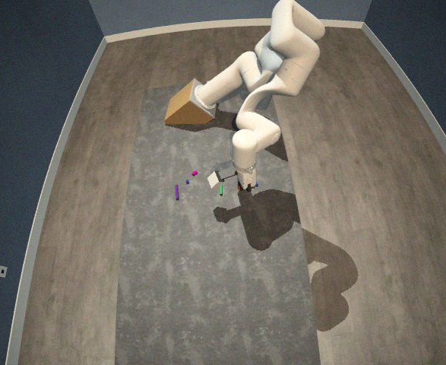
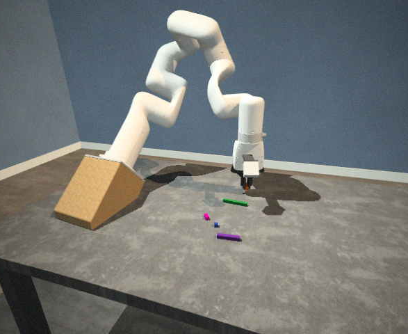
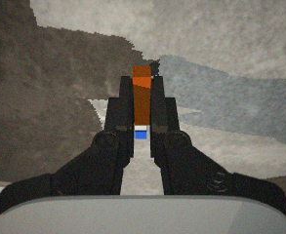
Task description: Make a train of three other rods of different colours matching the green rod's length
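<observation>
The grey rod lies 1 cm behind my hand, 3 cm to the left of it and 4 cm below it. Also, from my hand: magenta rod: 7 cm behind, 20 cm to the right, 4 cm below; green rod: 1 cm behind, 9 cm to the right, 4 cm below; orange rod: 2 cm below.
</observation>
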